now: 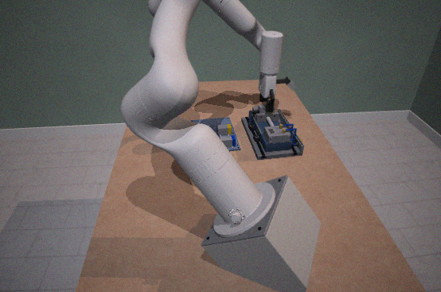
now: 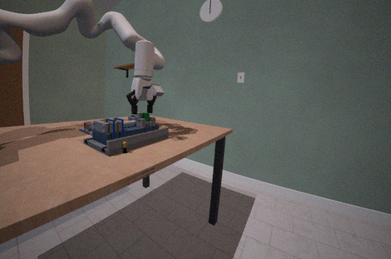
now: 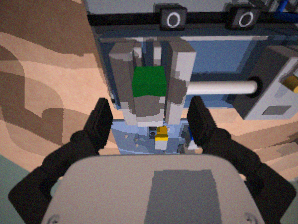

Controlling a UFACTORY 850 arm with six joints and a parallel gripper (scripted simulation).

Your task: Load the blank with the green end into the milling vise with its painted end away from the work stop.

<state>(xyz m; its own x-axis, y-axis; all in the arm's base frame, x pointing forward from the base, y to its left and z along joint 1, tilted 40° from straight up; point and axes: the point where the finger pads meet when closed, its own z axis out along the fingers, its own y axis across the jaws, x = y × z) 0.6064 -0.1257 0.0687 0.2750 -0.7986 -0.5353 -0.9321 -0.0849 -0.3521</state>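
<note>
Right now the green-ended blank is 20 mm below my hand. Round my hand: blue-ended blank 170 mm behind, 150 mm to the left, 100 mm below; yellow-ended blank 180 mm to the left, 100 mm below, 80 mm behind; pale rod 80 mm behind, 40 mm below, 20 mm to the right.
</note>
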